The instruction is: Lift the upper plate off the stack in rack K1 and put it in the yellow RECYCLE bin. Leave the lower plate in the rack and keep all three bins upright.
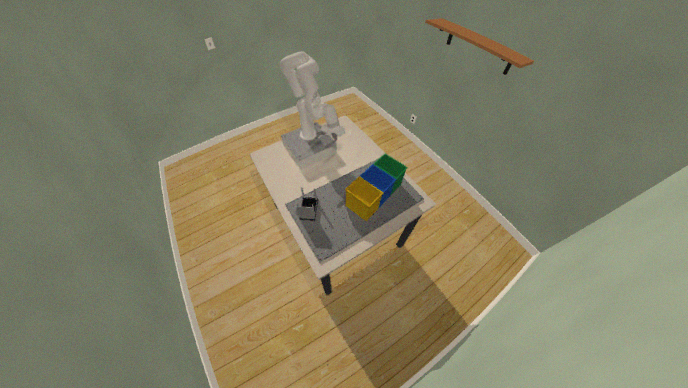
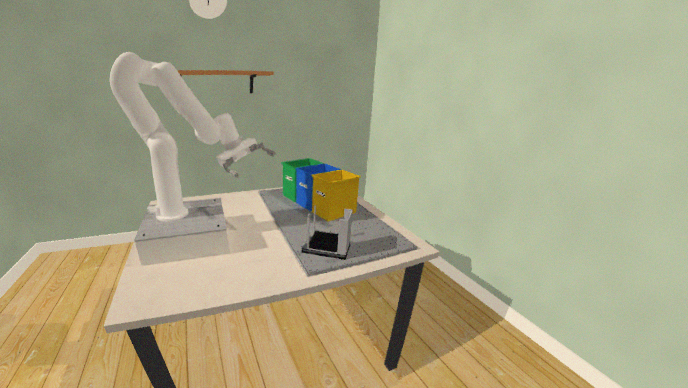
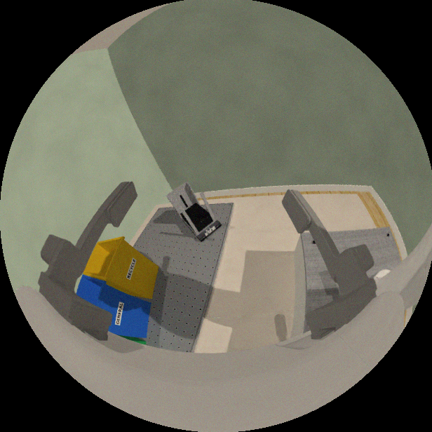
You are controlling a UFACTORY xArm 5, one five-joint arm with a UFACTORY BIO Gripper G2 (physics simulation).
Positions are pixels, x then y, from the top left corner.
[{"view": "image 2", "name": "my gripper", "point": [255,164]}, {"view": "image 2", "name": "yellow recycle bin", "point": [334,191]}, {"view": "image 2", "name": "blue bin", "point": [304,192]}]
